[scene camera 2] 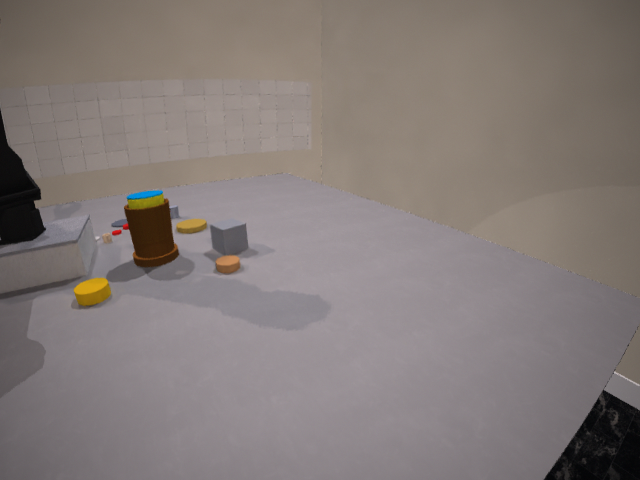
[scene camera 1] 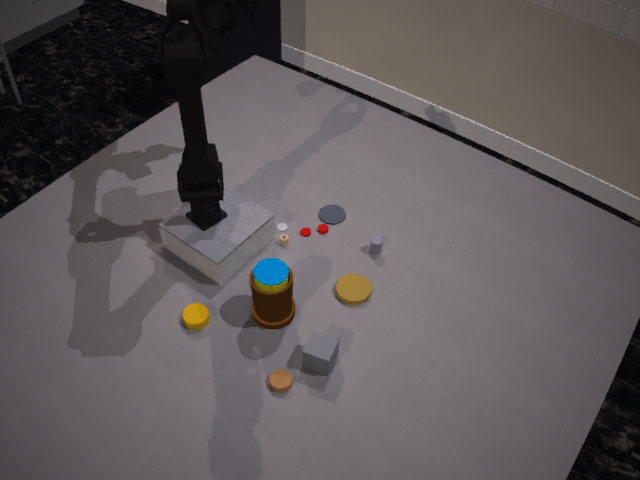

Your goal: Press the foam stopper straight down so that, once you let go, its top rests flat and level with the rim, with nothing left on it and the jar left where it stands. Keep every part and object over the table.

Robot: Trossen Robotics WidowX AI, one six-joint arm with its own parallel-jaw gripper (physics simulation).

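The foam stopper (scene camera 1: 270, 273) (scene camera 2: 146, 201) has yellow sides and a blue top. It sits in the mouth of the brown jar (scene camera 1: 272, 305) (scene camera 2: 150, 232), with its top standing above the rim and roughly parallel to it. The jar stands upright on its wider foot. How deep the stopper reaches inside is hidden. My gripper (scene camera 1: 246, 24) is high at the top of the scene camera 1 view, well away from the jar, dark against a dark background. It is open and empty, its fingers hard to make out. It does not show in the scene camera 2 view.
My arm's base stands on a pale block (scene camera 1: 242, 217) (scene camera 2: 51, 268) beside the jar. Around the jar lie a yellow disc (scene camera 1: 195, 315) (scene camera 2: 93, 291), a grey block (scene camera 1: 321, 352) (scene camera 2: 229, 236), an orange disc (scene camera 1: 280, 380) (scene camera 2: 227, 264) and a mustard disc (scene camera 1: 353, 288) (scene camera 2: 191, 225).
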